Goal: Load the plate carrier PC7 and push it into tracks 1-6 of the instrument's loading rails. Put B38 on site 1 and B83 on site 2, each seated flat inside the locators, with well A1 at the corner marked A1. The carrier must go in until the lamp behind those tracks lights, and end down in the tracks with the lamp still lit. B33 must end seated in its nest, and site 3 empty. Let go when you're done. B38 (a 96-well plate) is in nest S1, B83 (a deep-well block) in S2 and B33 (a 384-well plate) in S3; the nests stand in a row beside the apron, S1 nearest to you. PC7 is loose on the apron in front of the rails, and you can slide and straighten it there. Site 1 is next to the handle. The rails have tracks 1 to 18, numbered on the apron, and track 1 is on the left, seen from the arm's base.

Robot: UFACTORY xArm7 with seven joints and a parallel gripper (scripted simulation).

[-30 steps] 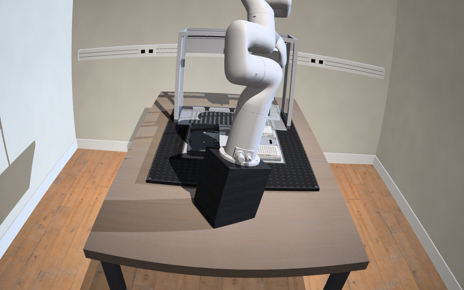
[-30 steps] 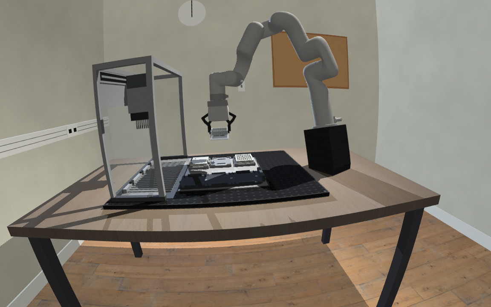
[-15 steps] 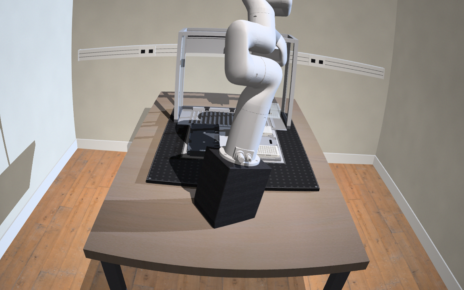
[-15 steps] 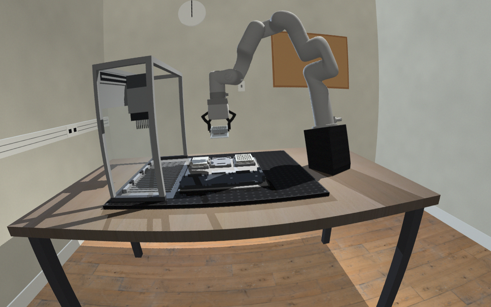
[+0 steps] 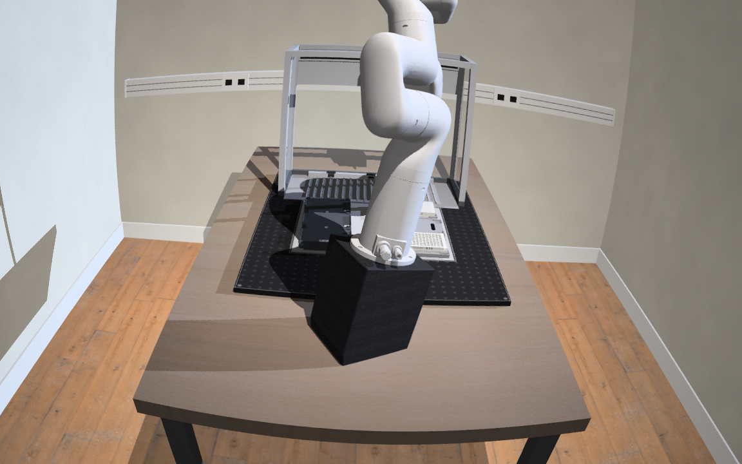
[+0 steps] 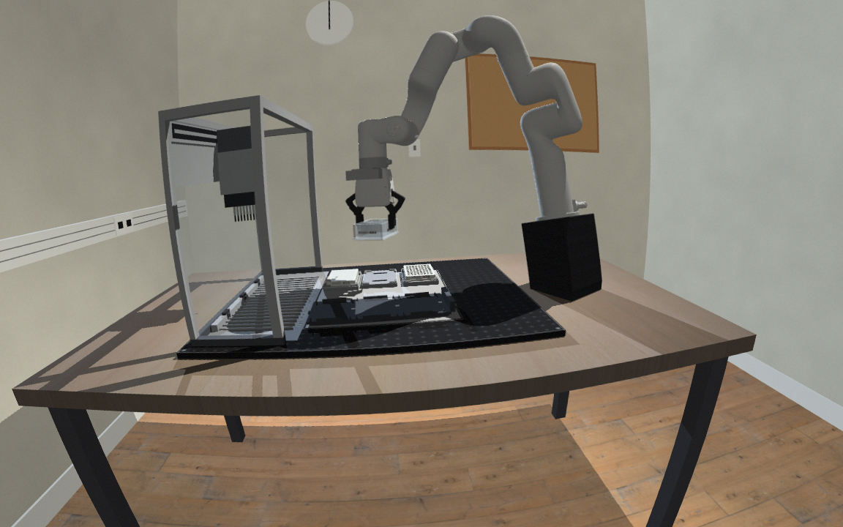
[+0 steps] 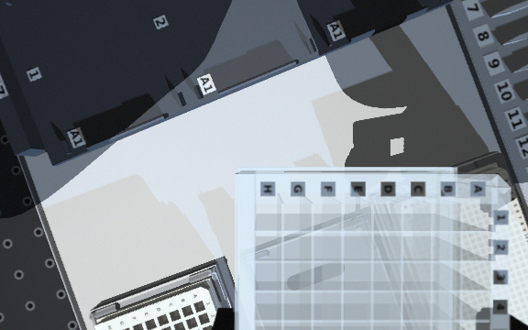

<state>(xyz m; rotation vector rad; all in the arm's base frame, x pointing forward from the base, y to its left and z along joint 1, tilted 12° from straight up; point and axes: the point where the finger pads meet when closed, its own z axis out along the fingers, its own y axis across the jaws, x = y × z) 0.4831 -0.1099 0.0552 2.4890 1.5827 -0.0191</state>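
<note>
The plate carrier PC7 lies 2 cm ahead of my hand, 20 cm to the left of it and 16 cm below it. Also, from my hand: 96-well plate B38: 12 cm behind, 4 cm to the right, 15 cm below; then nest S1: 12 cm behind, 4 cm to the right, 17 cm below; then nest S2: 1 cm behind, 5 cm to the right, 17 cm below.
</note>
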